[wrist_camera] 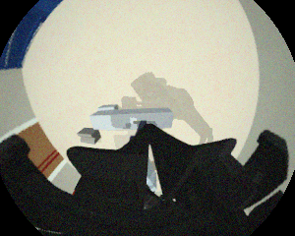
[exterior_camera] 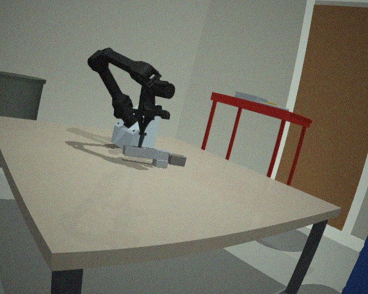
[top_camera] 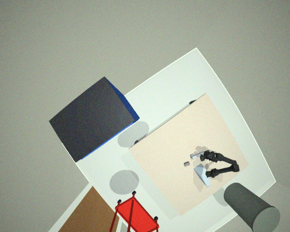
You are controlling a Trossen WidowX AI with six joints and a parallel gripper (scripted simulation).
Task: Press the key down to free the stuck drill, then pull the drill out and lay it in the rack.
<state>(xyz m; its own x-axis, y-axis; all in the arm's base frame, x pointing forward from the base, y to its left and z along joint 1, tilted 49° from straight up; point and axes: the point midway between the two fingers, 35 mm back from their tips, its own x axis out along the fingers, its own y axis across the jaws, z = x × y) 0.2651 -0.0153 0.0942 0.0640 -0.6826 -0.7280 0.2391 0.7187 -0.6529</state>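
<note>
Right now my gripper tip is 2 cm past the dark key, 2 cm to the right of it and 3 cm above it. Round my gripper tip: light grey block (1 cm behind, 5 cm to the left, 8 cm below); grey slotted rack (5 cm behind, 23 cm to the left, 10 cm below); drill (1 cm behind, 7 cm to the left, 7 cm below).
</note>
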